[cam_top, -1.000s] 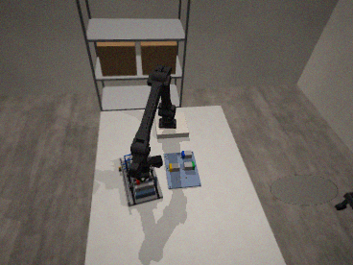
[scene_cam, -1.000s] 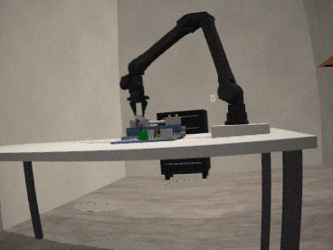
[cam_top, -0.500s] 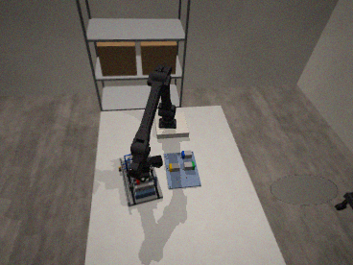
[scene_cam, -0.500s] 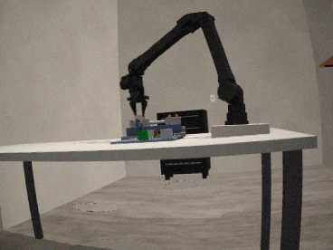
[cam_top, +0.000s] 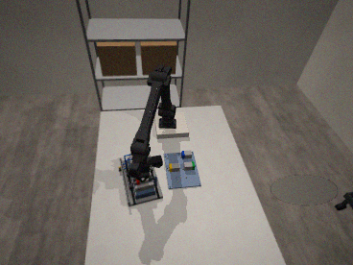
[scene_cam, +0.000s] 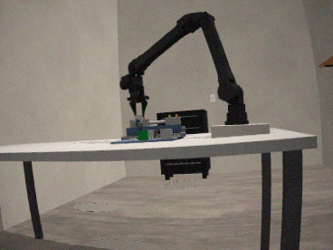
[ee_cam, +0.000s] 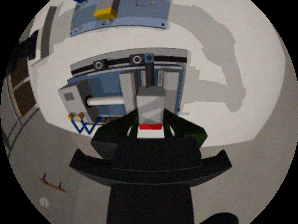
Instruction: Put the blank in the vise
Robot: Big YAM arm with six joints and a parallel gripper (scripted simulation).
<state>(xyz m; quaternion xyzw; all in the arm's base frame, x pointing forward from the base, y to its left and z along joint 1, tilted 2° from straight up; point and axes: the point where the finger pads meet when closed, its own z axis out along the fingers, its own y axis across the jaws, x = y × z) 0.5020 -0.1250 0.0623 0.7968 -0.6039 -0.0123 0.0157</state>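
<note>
The red-ended blank is 20 mm below my hand. Round my hand: yellow-ended blank (140 mm behind, 180 mm to the left, 90 mm below); then green-ended blank (160 mm behind, 260 mm to the left, 90 mm below); then blue plate (150 mm behind, 220 mm to the left, 110 mm below).
</note>
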